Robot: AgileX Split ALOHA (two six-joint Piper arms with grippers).
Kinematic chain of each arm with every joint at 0, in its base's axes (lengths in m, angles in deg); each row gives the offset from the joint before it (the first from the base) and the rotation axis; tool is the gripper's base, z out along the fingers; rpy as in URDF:
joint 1: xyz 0 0 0.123 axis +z
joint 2: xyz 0 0 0 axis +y
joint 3: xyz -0.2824 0 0.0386 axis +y
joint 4: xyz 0.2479 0 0.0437 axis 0.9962 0 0.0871
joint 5: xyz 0 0 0 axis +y
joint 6: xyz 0.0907 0 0.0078 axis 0.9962 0 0.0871
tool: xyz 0 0 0 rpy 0 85 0
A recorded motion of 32 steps. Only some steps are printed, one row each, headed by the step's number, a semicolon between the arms.
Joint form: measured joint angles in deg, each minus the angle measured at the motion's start. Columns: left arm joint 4, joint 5, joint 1, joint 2, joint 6, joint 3; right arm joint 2, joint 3, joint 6, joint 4, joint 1, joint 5.
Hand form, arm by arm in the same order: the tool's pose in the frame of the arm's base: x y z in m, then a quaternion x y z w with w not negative. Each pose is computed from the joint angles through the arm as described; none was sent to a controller.
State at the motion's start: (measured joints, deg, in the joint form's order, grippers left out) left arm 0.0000 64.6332 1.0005 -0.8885 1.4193 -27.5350; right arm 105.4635 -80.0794 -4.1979 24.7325 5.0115 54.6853
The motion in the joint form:
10: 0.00 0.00 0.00 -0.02 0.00 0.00; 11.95 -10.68 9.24 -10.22 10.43 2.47
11: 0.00 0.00 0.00 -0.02 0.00 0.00; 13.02 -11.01 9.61 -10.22 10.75 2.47
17: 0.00 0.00 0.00 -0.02 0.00 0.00; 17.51 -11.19 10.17 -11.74 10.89 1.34
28: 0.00 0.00 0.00 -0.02 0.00 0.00; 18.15 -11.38 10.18 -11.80 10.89 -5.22
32: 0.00 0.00 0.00 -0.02 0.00 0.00; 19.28 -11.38 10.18 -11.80 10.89 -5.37
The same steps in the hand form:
10: -0.0080 -0.0001 0.2664 0.00318 0.87116 0.01037 0.49087; 0.4035 0.1314 0.1967 -0.03187 0.98844 0.12769 0.07521
11: -0.0080 -0.0001 0.2664 0.00318 0.87116 0.01037 0.49087; 0.4049 0.1342 0.1903 -0.03078 0.98912 0.12660 0.06824
17: -0.0080 -0.0001 0.2664 0.00318 0.87116 0.01037 0.49087; 0.4110 0.1348 0.1572 -0.02887 0.99281 0.10782 0.04333
28: -0.0080 -0.0001 0.2664 0.00318 0.87116 0.01037 0.49087; 0.4221 0.1364 0.1548 -0.02283 0.98860 0.11380 0.09590
32: -0.0080 -0.0001 0.2664 0.00318 0.87116 0.01037 0.49087; 0.4229 0.1366 0.1461 -0.02187 0.98964 0.11150 0.08775

